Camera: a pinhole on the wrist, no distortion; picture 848 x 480 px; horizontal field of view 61.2 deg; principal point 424.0 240.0 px. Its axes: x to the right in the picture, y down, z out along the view. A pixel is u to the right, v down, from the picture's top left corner.
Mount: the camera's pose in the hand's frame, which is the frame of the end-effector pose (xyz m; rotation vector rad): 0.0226 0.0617 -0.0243 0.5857 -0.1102 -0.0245
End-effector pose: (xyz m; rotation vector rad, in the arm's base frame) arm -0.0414 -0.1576 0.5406 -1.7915 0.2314 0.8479
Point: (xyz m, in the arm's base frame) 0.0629 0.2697 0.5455
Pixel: 755 167
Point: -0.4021 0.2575 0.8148
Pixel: 62 343
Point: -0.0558 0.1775 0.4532
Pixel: 727 427
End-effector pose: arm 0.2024 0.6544 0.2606 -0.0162 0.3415 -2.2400
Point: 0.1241 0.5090 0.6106
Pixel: 702 454
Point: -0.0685 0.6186 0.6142
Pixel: 730 93
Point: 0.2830 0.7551 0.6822
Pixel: 198 385
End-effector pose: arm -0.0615 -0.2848 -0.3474 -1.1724 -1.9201 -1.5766
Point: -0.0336 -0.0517 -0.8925
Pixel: 54 143
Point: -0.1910 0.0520 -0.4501
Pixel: 677 248
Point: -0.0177 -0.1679 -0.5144
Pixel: 117 244
